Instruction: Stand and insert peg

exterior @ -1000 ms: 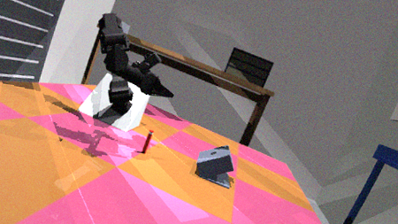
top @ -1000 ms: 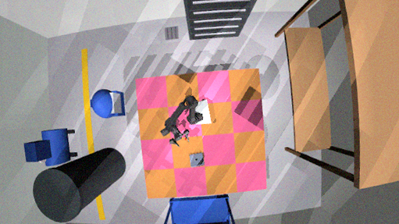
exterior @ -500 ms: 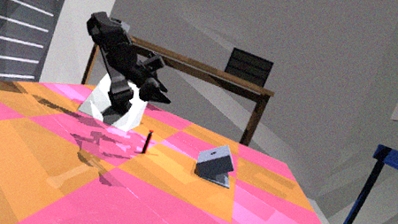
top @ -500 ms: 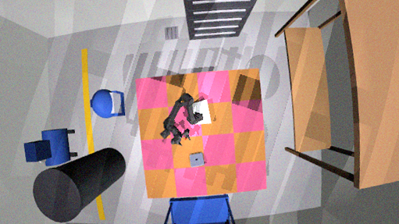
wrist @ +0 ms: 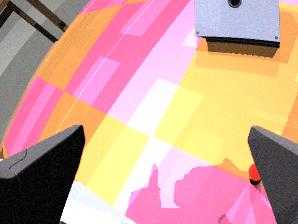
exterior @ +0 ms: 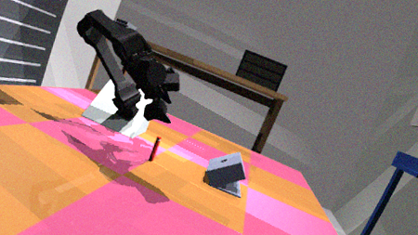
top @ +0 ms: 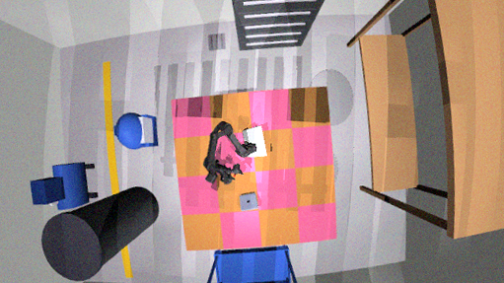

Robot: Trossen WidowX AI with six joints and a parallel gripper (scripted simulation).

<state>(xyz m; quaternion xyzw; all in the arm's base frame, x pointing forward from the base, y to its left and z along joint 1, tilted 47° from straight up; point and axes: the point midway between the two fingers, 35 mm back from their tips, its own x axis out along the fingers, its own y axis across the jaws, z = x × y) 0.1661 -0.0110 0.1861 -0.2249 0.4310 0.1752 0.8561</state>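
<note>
The red peg is 10 cm below my gripper tip, 4 cm to the right of it and 1 cm ahead of it. Also, from my gripper tip: grey sloped panel (23 cm ahead, 10 cm below, 4 cm to the left).
</note>
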